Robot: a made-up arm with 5 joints. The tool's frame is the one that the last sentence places.
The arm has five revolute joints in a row. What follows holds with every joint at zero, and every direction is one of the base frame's. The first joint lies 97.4 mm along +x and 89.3 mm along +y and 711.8 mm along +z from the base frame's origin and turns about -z. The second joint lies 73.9 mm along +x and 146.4 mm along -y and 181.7 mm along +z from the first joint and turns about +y. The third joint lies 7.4 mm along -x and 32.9 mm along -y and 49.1 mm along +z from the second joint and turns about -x. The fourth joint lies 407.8 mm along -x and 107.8 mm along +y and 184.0 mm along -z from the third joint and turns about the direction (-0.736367, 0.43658, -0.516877). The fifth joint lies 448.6 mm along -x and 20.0 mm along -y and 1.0 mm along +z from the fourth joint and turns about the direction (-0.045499, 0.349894, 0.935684). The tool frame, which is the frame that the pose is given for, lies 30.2 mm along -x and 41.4 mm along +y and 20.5 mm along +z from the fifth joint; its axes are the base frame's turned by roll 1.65, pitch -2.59 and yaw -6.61 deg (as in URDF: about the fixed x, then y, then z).
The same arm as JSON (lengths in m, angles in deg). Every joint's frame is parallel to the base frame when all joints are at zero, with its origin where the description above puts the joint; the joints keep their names.
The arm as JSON. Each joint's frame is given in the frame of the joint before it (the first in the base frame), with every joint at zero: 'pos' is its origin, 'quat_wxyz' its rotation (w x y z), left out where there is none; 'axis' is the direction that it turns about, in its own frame. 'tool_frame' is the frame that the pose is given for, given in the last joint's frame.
{"length_unit": "m", "angle_unit": "deg", "joints": [{"joint": "joint 1", "pos": [0.0974, 0.0893, 0.7118], "axis": [0.0, 0.0, -1.0]}, {"joint": "joint 2", "pos": [0.0739, -0.1464, 0.1817], "axis": [0.0, 1.0, 0.0]}, {"joint": "joint 3", "pos": [-0.0074, -0.0329, 0.0491], "axis": [-1.0, 0.0, 0.0]}, {"joint": "joint 4", "pos": [-0.4078, 0.1078, -0.184], "axis": [-0.736367, 0.43658, -0.516877]}, {"joint": "joint 5", "pos": [-0.4486, -0.02, 0.001], "axis": [-0.045499, 0.349894, 0.935684]}], "tool_frame": {"pos": [-0.0302, 0.0414, 0.0205], "quat_wxyz": [0.997997, 0.013068, -0.02339, -0.057306]}}
